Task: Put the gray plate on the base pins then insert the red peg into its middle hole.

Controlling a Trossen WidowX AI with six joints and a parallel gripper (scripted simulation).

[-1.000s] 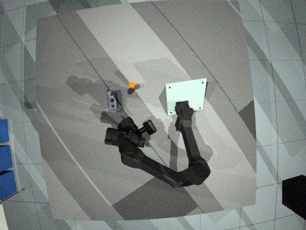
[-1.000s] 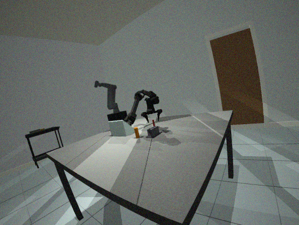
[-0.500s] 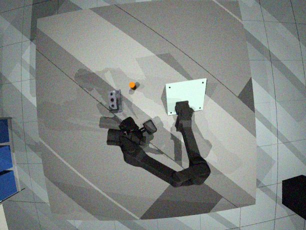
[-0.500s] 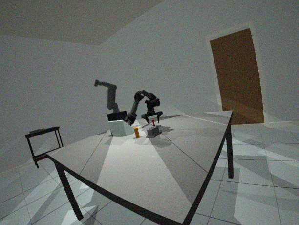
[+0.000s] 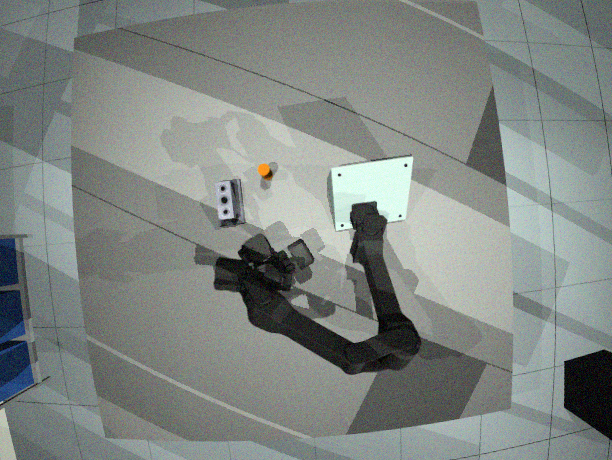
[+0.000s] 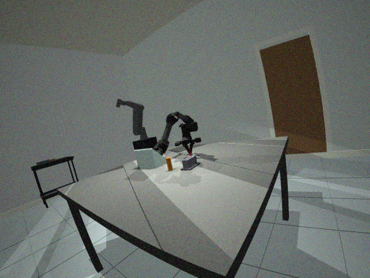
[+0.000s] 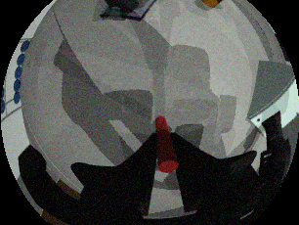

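Now: gripper tip 11 cm short of the gray plate, 18 cm to the left of it and 1 cm below it. The rest, counted from my gripper tip: base: 11 cm ahead, 18 cm to the right, 3 cm below; red peg: right at my gripper tip; orange cylinder: 24 cm to the right.
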